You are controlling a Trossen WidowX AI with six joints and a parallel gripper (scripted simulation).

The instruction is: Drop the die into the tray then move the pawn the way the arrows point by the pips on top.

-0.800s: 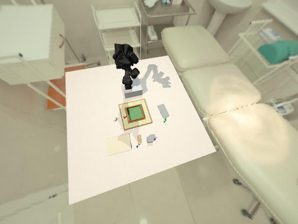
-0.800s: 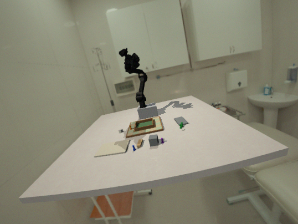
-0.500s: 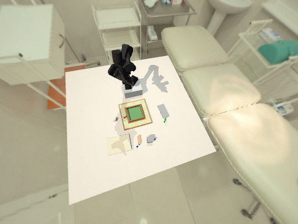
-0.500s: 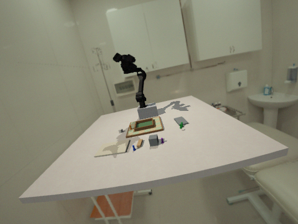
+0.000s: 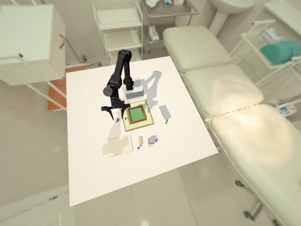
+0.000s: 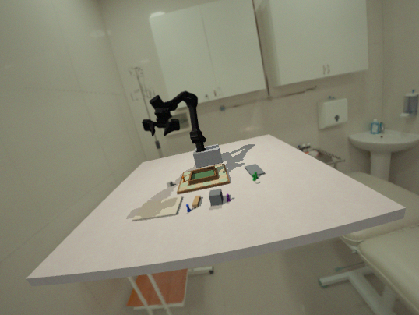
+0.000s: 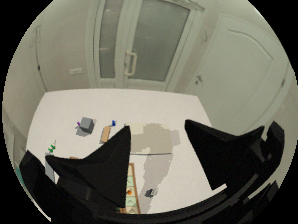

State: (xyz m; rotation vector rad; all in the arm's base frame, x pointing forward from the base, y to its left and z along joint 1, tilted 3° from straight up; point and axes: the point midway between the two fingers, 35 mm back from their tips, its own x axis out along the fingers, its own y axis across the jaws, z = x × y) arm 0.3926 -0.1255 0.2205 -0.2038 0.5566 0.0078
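The white die is 310 mm below my gripper tip, 120 mm behind it and 60 mm to the right of it. Round my gripper tip: cream pad 320 mm below, 120 mm ahead, 60 mm to the right; then orange-brown pawn 300 mm below, 110 mm behind, 30 mm to the left; then wooden block 320 mm below, 130 mm to the left, 130 mm ahead.
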